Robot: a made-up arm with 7 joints. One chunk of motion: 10 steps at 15 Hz.
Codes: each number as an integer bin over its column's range. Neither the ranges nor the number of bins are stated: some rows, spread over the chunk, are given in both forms.
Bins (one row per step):
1: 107 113 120 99 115 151 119
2: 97 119 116 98 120 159 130
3: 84 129 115 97 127 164 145
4: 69 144 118 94 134 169 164
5: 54 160 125 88 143 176 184
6: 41 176 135 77 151 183 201
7: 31 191 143 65 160 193 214
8: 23 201 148 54 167 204 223
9: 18 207 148 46 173 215 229
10: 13 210 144 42 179 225 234
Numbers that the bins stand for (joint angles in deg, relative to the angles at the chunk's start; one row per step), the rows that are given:
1: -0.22 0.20 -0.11 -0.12 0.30 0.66 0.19
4: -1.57 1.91 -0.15 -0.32 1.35 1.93 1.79
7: -2.92 4.49 0.25 -1.46 2.78 3.63 3.56
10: -3.56 5.54 0.27 -2.36 3.83 5.89 4.27
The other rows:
2: -0.58 0.53 -0.18 -0.16 0.58 1.22 0.58
3: -1.04 1.08 -0.19 -0.20 0.96 1.58 1.11
5: -2.10 2.79 -0.03 -0.55 1.84 2.42 2.50
6: -2.56 3.67 0.12 -0.99 2.28 2.92 3.10
8: -3.20 5.04 0.33 -1.89 3.16 4.40 3.88
9: -3.38 5.37 0.33 -2.21 3.50 5.18 4.09

